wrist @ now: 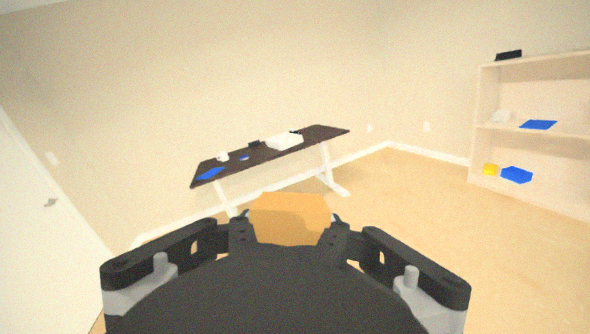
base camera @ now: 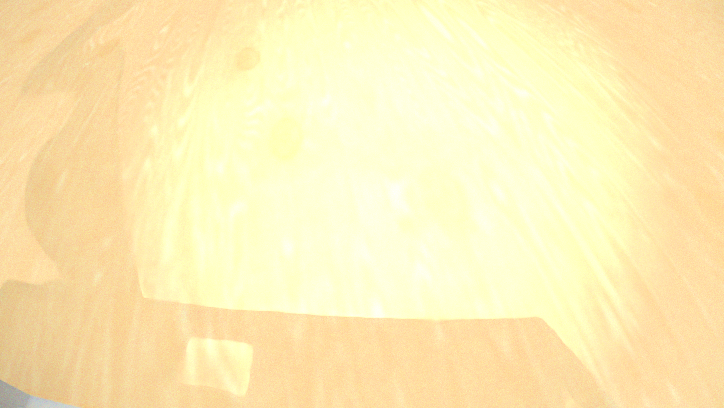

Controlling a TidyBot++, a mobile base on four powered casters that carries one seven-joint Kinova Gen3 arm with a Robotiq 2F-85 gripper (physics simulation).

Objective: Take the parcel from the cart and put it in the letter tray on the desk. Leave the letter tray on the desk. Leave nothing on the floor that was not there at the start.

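Places are measured from the arm's base along level axes (x right, y back, z down), in centimetres.
Where they show: gripper, fingertip midpoint: [wrist: 290, 216].
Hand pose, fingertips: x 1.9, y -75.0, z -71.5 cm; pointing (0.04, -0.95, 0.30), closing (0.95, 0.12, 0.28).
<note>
After its pixels a point has its place.
My gripper [wrist: 290, 216] {x 1.9, y -75.0, z -71.5 cm} is shut on the orange parcel [wrist: 290, 212] {x 2.4, y -70.9, z -74.7 cm}, a box-like block held between the fingertips at the lower middle of the wrist view. The desk [wrist: 327, 132] {x 45.9, y -252.4, z -32.3 cm} has a dark top and white legs and stands across the room against the wall, beyond the gripper. The white letter tray [wrist: 285, 141] {x 1.3, y -260.8, z -32.6 cm} sits on the desk right of its middle, with a small dark thing at its back edge. The parcel is well apart from the desk and tray. The cart does not show in the wrist view.
A white mug [wrist: 222, 156] {x -63.9, y -248.3, z -37.8 cm}, a blue flat item [wrist: 210, 173] {x -68.8, y -218.2, z -33.1 cm}, a small blue item [wrist: 244, 157] {x -40.7, y -238.1, z -33.5 cm} and a black item [wrist: 254, 143] {x -34.2, y -279.1, z -35.5 cm} are on the desk. A bookshelf [wrist: 475, 122] {x 165.0, y -204.0, z -20.1 cm} stands at the right, a door [wrist: 30, 215] {x -182.5, y -177.5, z -51.3 cm} at the left. The base camera shows brightly lit floor [base camera: 354, 202] {x -3.1, y -43.5, z 39.7 cm} with shadows.
</note>
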